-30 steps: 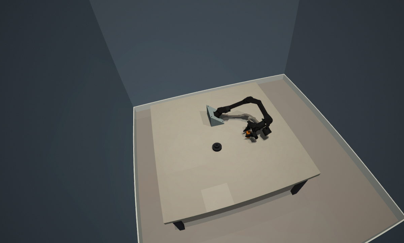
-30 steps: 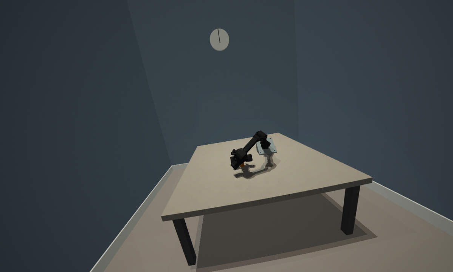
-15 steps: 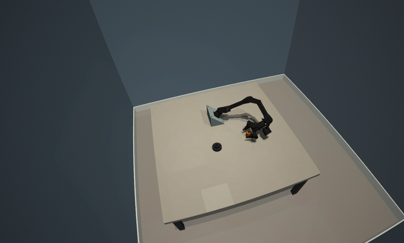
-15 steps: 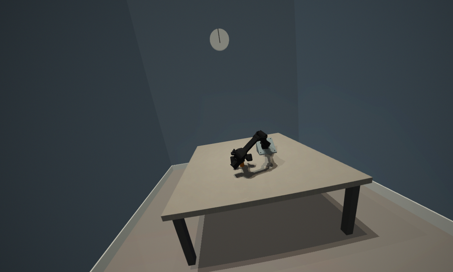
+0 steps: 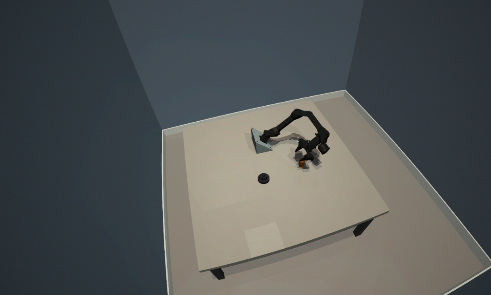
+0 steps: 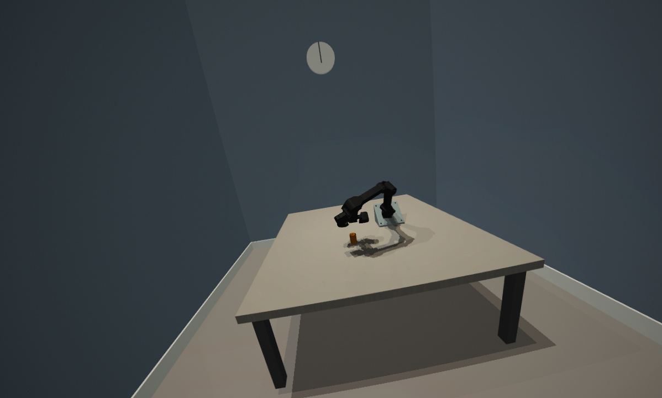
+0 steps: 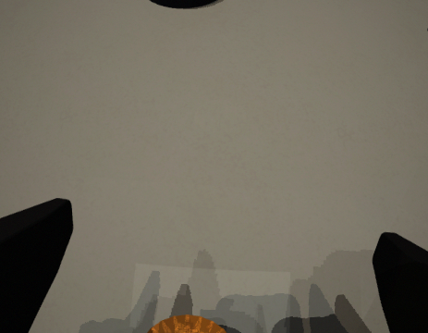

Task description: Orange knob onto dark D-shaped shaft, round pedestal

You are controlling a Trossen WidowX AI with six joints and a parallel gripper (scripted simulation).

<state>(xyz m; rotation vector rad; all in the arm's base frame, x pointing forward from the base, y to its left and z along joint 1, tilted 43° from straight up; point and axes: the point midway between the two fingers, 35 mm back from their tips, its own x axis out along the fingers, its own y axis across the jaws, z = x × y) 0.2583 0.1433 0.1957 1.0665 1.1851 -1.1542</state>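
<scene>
The orange knob lies 8 cm below my gripper tip and 4 cm to the left of it. Also, from my gripper tip: dark round pedestal 26 cm to the right, 8 cm below, 8 cm ahead.
</scene>
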